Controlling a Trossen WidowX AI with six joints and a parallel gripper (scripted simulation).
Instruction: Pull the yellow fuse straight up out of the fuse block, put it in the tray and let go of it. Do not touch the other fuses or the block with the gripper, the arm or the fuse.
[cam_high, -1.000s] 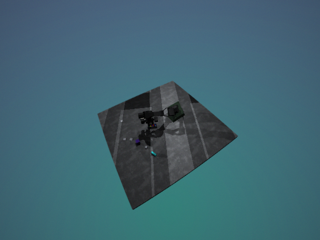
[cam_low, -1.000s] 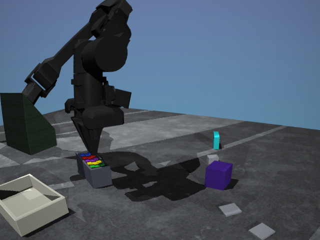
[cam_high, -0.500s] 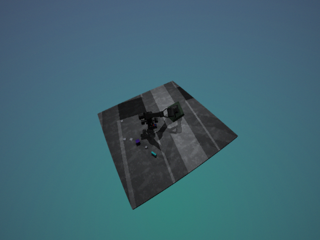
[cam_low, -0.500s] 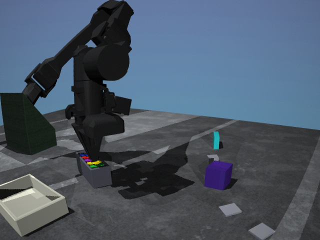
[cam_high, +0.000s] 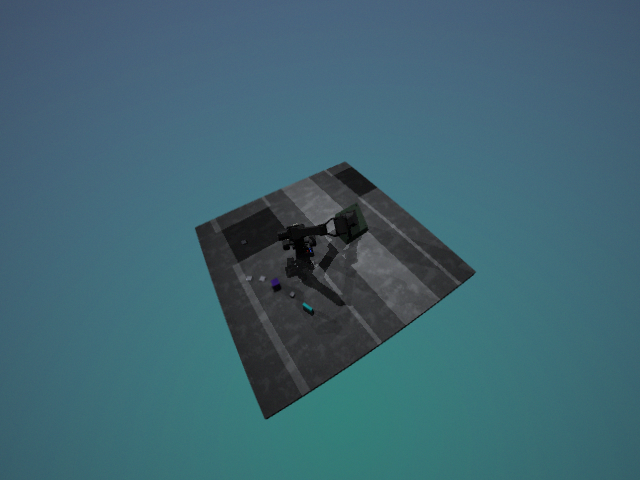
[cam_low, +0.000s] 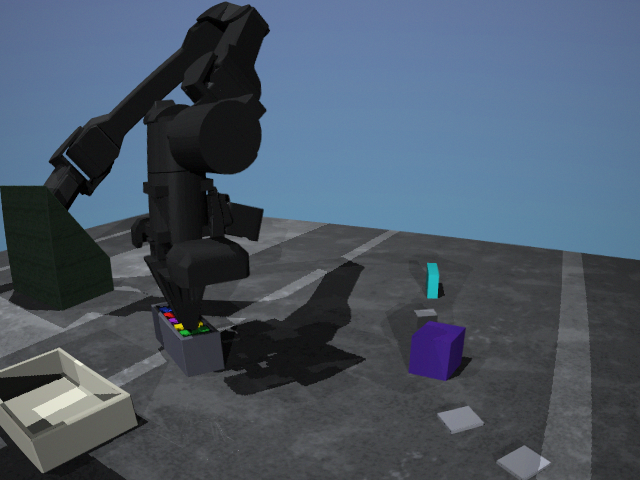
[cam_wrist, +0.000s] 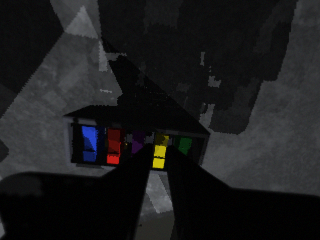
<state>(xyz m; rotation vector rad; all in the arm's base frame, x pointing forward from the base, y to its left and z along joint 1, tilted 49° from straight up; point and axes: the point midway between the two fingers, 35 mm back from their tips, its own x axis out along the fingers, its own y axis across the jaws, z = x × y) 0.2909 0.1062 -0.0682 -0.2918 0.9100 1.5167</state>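
Now: gripper tip 1 cm above the yellow fuse. From my gripper tip the other things lie so: teal block 11 cm ahead, 33 cm to the left, 2 cm below; then purple cube 21 cm ahead, 12 cm to the left, 1 cm below; then tray 17 cm to the right, 3 cm below.
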